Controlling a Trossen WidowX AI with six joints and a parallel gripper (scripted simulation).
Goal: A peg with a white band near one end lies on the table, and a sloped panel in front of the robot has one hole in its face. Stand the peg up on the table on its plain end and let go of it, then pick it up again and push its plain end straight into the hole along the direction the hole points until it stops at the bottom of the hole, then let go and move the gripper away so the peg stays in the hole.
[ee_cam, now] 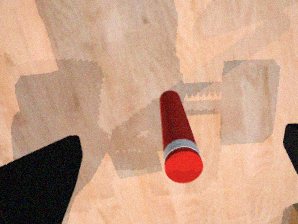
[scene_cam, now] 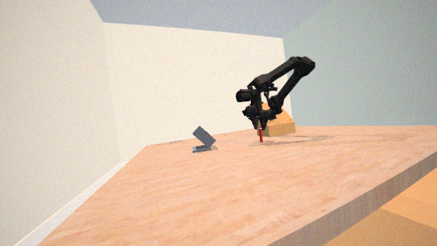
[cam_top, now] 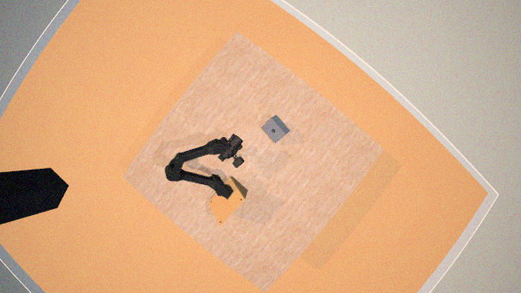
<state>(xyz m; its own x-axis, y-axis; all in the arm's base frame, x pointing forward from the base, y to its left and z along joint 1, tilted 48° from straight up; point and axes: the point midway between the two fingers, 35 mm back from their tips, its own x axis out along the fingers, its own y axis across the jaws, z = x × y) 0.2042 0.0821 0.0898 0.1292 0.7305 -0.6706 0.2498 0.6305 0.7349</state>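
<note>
Right now my gripper tip is 1 cm above the peg. Also, from my gripper tip: grey sloped panel (27 cm ahead, 13 cm to the right).
</note>
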